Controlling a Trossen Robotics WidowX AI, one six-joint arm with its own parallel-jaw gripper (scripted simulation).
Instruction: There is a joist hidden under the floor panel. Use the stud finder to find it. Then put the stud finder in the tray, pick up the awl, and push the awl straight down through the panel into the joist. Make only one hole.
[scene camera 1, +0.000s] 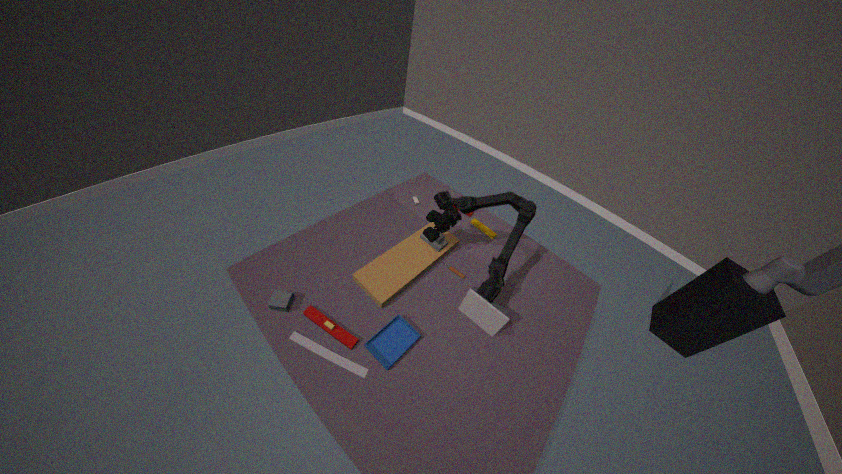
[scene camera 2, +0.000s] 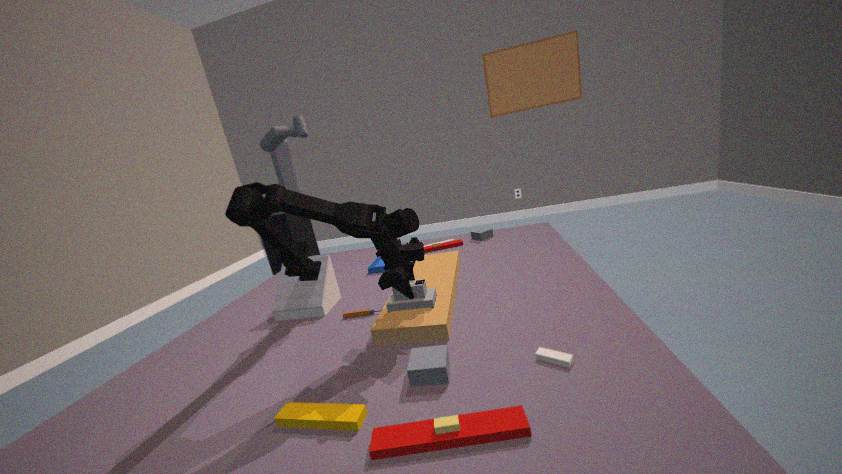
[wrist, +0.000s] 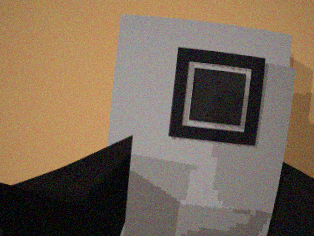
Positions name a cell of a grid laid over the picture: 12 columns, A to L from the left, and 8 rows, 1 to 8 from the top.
Observation:
In view: the gripper (scene camera 2: F5), a yellow block (scene camera 2: E8), a red level (scene camera 2: H8), a red level (scene camera 1: E6), a white ruler (scene camera 1: F7) and a blue tray (scene camera 1: F6).
The gripper is seen too in the wrist view (wrist: H6). The wrist view does not show the yellow block: it is out of frame. The wrist view does not show the white ruler: it is out of frame.

